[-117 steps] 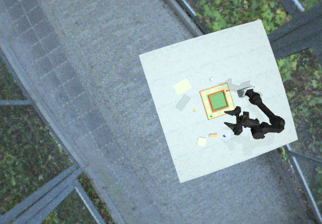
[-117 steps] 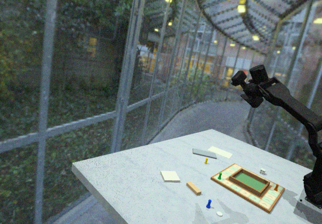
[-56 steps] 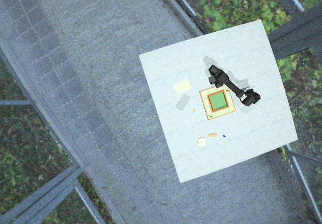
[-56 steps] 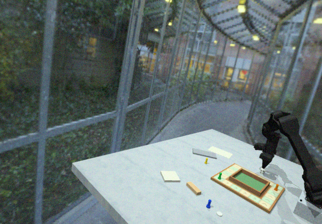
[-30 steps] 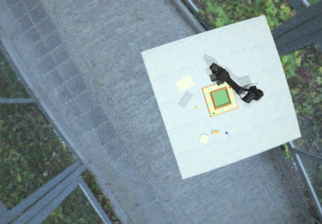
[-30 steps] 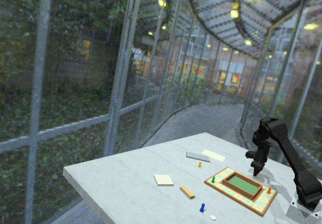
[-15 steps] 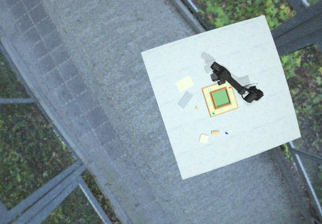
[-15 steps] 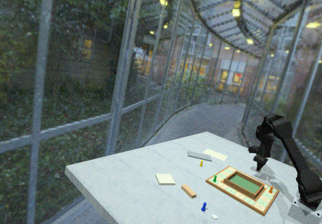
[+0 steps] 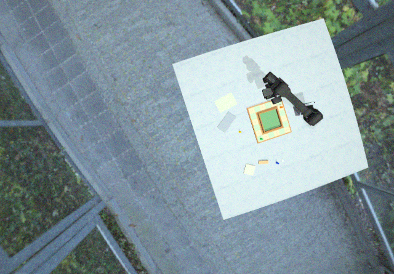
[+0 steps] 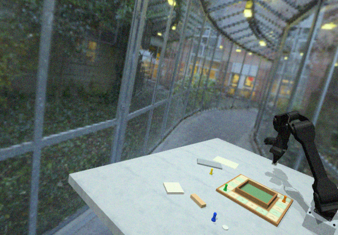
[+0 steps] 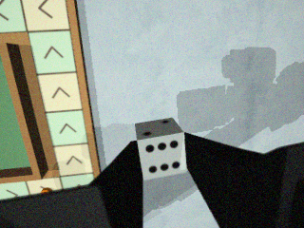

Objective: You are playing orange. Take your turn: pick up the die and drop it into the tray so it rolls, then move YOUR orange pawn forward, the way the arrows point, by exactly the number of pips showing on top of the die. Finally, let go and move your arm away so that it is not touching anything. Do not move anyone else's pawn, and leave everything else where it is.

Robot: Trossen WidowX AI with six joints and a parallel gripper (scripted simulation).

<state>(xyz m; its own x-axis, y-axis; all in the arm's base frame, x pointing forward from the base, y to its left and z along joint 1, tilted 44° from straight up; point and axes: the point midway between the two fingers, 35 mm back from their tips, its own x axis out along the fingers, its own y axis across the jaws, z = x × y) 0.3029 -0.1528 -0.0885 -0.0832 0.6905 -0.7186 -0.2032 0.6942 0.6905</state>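
Right now the orange pawn is 13 cm behind my gripper tip, 12 cm to the left of it and 10 cm below it. From my gripper tip the other things lie so: green tray 3 cm behind, 21 cm to the left, 13 cm below; white die right at my gripper tip; yellow pawn 21 cm ahead, 25 cm to the left, 12 cm below.
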